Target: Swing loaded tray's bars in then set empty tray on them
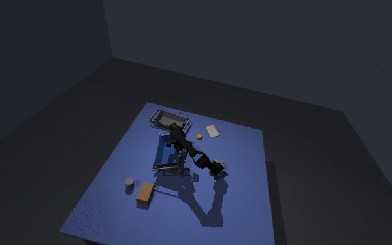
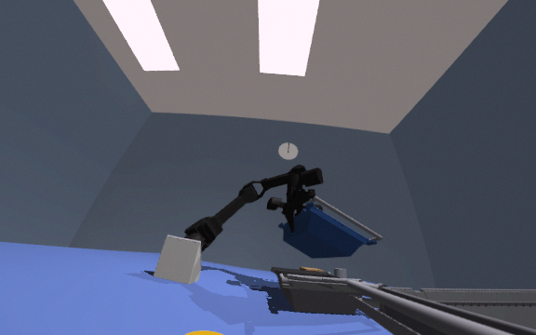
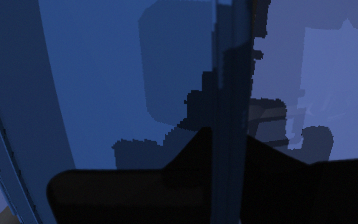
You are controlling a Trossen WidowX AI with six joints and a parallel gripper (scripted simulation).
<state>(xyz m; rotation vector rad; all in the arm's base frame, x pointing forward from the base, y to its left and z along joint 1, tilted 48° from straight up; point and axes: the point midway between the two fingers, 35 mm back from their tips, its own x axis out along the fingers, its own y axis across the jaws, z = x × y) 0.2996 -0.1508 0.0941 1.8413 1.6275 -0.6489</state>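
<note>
Now: the blue tray 8 cm ahead of my gripper tip and 1 cm above it. Also, from my gripper tip: tan block: 18 cm ahead, 29 cm to the left, 15 cm below; grey cylinder: 31 cm ahead, 23 cm to the left, 14 cm below; yellow disc: 18 cm behind, 32 cm to the right, 17 cm below.
</note>
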